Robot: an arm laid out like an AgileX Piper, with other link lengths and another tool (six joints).
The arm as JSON. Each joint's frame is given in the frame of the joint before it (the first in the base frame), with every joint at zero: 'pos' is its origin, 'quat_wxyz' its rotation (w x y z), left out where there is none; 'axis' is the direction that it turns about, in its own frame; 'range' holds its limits. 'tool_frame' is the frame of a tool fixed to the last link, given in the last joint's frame.
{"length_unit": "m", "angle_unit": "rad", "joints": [
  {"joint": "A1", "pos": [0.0, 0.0, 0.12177], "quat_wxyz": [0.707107, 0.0, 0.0, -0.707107], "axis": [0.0, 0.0, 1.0], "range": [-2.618, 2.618]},
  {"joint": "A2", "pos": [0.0, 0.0, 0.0], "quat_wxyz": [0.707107, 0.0, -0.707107, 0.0], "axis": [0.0, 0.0, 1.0], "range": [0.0, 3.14]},
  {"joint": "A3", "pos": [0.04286, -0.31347, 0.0], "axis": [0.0, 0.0, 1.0], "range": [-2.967, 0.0]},
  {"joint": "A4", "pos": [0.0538, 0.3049, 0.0], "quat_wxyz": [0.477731, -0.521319, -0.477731, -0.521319], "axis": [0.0, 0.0, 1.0], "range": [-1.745, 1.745]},
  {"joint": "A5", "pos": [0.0, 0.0, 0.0], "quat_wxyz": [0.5, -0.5, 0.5, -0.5], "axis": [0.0, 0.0, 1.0], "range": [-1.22, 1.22]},
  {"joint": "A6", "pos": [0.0, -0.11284, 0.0], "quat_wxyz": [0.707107, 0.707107, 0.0, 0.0], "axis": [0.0, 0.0, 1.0], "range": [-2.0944, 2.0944]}
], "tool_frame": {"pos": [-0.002, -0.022, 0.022], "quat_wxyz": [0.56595, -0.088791, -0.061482, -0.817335]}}
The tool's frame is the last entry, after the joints.
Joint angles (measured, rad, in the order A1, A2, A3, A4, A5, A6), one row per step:
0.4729, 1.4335, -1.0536, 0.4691, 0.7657, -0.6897
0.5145, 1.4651, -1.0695, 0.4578, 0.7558, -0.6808
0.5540, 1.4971, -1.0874, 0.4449, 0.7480, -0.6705
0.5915, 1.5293, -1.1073, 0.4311, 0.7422, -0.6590
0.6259, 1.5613, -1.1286, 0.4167, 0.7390, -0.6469
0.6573, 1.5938, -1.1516, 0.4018, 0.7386, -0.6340
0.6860, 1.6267, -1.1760, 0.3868, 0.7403, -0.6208
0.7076, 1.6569, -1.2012, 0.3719, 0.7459, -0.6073
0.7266, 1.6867, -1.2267, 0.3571, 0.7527, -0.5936
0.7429, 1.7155, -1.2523, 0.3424, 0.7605, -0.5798
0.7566, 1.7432, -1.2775, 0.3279, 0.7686, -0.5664
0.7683, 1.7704, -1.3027, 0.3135, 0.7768, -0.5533
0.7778, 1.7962, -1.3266, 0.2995, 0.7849, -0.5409
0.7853, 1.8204, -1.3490, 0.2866, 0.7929, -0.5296
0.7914, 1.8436, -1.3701, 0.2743, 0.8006, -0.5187
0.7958, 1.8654, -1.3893, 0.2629, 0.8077, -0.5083
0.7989, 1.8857, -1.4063, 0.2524, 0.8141, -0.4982
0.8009, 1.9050, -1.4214, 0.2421, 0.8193, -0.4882
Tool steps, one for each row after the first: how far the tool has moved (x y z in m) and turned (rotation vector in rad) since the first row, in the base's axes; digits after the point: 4 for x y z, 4 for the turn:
-0.0006, 0.0163, -0.0058, -0.0112, 0.0049, 0.0336
-0.0015, 0.0322, -0.0115, -0.0234, 0.0095, 0.0655
-0.0026, 0.0477, -0.0170, -0.0358, 0.0138, 0.0957
-0.0037, 0.0625, -0.0223, -0.0488, 0.0185, 0.1236
-0.0048, 0.0765, -0.0277, -0.0625, 0.0241, 0.1493
-0.0056, 0.0899, -0.0332, -0.0767, 0.0303, 0.1727
-0.0055, 0.1008, -0.0377, -0.0904, 0.0368, 0.1901
-0.0051, 0.1109, -0.0423, -0.1044, 0.0436, 0.2050
-0.0043, 0.1201, -0.0467, -0.1181, 0.0502, 0.2172
-0.0030, 0.1283, -0.0509, -0.1317, 0.0562, 0.2270
-0.0014, 0.1359, -0.0551, -0.1452, 0.0616, 0.2349
0.0005, 0.1425, -0.0593, -0.1584, 0.0666, 0.2407
0.0026, 0.1482, -0.0635, -0.1710, 0.0715, 0.2450
0.0048, 0.1532, -0.0677, -0.1834, 0.0765, 0.2478
0.0072, 0.1574, -0.0720, -0.1952, 0.0818, 0.2487
0.0096, 0.1608, -0.0764, -0.2064, 0.0874, 0.2481
0.0122, 0.1635, -0.0811, -0.2175, 0.0928, 0.2460

